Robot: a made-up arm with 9 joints. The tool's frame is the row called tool. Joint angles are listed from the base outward.
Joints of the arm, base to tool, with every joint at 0 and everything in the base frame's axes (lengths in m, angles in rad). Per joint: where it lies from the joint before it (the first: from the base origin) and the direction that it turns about. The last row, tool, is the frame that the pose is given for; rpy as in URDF.
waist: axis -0.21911 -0.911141 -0.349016 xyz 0.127 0 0.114
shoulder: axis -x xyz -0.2 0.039 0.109
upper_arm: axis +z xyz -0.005 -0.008 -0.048
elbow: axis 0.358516 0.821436 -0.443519 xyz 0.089 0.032 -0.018
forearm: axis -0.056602 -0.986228 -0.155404 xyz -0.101 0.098 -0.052
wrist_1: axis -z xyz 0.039 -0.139 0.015
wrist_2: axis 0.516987 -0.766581 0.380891 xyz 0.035 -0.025 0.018
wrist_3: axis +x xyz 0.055 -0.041 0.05
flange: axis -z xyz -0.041 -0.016 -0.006
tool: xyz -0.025 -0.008 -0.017 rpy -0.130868 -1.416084 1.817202
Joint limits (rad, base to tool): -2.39..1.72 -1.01..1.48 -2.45..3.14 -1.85..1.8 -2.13..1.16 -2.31..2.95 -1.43..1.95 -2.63..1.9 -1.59..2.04
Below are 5 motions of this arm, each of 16 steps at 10 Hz.
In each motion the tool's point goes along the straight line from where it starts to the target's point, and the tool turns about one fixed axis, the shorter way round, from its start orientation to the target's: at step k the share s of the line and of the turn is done. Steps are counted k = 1, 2, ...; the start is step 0. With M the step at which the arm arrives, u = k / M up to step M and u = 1 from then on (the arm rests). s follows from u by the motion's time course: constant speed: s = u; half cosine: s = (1 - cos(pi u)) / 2; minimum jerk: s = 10 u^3 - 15 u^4 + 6 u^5.
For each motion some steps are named. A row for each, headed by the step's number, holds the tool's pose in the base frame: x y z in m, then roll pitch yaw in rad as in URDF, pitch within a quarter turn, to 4 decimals.
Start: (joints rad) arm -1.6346 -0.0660 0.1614 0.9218 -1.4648 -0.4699 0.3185 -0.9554 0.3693
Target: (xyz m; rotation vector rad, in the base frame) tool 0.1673 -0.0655 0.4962 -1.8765 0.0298 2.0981
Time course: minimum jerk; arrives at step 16
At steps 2, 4, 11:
2: 0.0291 -0.1086 0.3750 -2.7013 0.7271 1.2516
4: 0.0414 -0.1047 0.3857 -2.6216 0.7870 1.2280
11: 0.1420 -0.0734 0.4740 -1.5865 1.2693 1.4906

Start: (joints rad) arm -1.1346 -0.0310 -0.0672 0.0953 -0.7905 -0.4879 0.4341 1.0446 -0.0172
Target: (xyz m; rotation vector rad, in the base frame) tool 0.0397 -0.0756 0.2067 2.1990 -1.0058 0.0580
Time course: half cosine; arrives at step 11
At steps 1, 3, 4, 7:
1: 0.0171 -0.0562 0.1761 2.1525 0.9004 -1.0447
3: 0.0207 -0.0592 0.1809 2.2541 0.7184 -0.9463
4: 0.0234 -0.0616 0.1846 2.3095 0.5717 -0.8936
7: 0.0330 -0.0698 0.1976 2.4267 0.0518 -0.7880

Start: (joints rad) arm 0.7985 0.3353 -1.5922 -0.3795 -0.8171 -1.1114 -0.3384 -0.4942 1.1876
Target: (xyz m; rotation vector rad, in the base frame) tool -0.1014 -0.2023 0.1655 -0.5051 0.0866 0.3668
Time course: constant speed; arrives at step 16
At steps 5, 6, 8, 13, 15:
5: -0.0920 -0.1417 0.0582 -0.8269 -0.7335 0.5988
6: -0.0928 -0.1472 0.0679 -0.7749 -0.6559 0.5522
8: -0.0945 -0.1582 0.0874 -0.6911 -0.4962 0.4797
13: -0.0988 -0.1858 0.1362 -0.5471 -0.0821 0.3700
15: -0.1005 -0.1968 0.1557 -0.5029 0.0866 0.3434

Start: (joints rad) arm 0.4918 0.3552 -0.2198 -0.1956 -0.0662 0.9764 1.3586 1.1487 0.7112
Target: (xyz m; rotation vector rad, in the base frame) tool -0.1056 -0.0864 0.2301 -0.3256 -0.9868 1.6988
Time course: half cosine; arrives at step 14
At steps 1, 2, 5, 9, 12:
1: -0.1008 -0.0352 0.0670 -1.8608 0.0421 -2.6347
2: -0.1010 -0.0371 0.0731 -1.8415 0.0049 -2.6874
5: -0.1021 -0.0492 0.1117 -1.6745 -0.2000 -3.0412
9: -0.1042 -0.0717 0.1834 -1.1975 -0.3579 2.4719
12: -0.1054 -0.0838 0.2219 -0.9297 -0.2869 2.0491

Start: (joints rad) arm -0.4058 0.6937 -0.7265 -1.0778 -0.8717 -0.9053 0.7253 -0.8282 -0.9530
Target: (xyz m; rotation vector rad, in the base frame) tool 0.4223 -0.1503 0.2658 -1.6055 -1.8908 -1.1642
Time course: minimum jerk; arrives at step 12
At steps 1, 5, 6, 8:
1: 0.2024 -0.1600 0.2556 1.7327 -0.7035 2.2911
5: 0.2779 -0.1567 0.2591 2.0132 -0.7734 2.2090
6: 0.3118 -0.1552 0.2607 2.1475 -0.7985 2.1619
8: 0.3759 -0.1524 0.2637 2.4141 -0.8326 2.0584

